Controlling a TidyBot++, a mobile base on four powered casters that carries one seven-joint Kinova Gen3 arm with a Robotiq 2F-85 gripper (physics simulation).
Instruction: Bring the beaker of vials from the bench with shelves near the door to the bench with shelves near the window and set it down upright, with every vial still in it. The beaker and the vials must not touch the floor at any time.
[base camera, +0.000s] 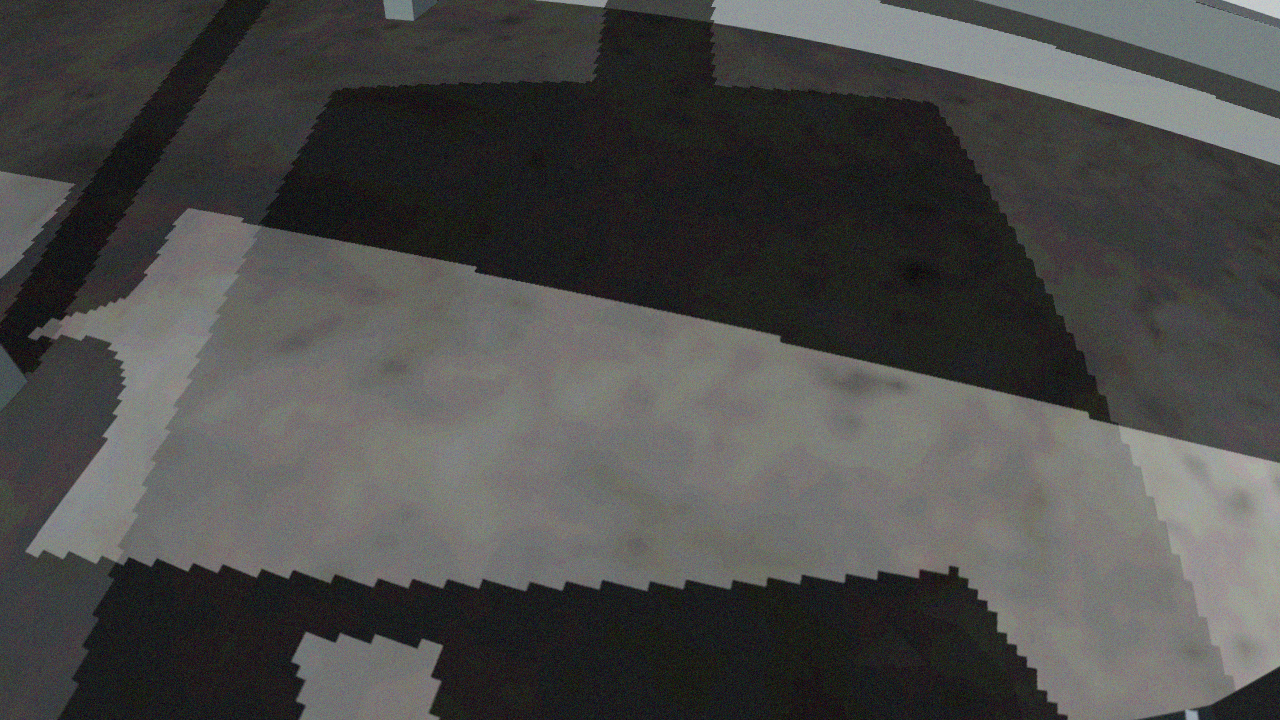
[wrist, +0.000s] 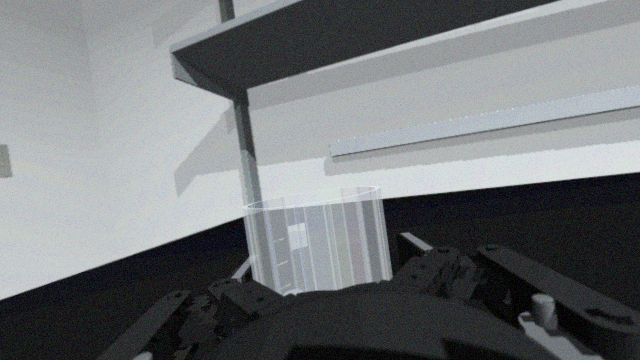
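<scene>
The clear beaker (wrist: 320, 240) stands upright on the dark bench top (wrist: 525, 225) in the wrist view, its rim and upper wall showing. Its lower part is hidden behind the gripper's body, and the vials cannot be made out. My gripper (wrist: 331, 259) is open, one finger to the left and one to the right of the beaker, with the beaker between them. Whether either finger touches the glass cannot be told. The beaker does not show in the base camera view.
A shelf (wrist: 325, 42) on a grey post (wrist: 246, 130) hangs above and behind the beaker. A pale rail (wrist: 450, 127) runs along the wall behind. In the base camera view, the floor (base camera: 572, 429) carries dark shadows, and a pale curved strip (base camera: 895, 53) crosses the upper right.
</scene>
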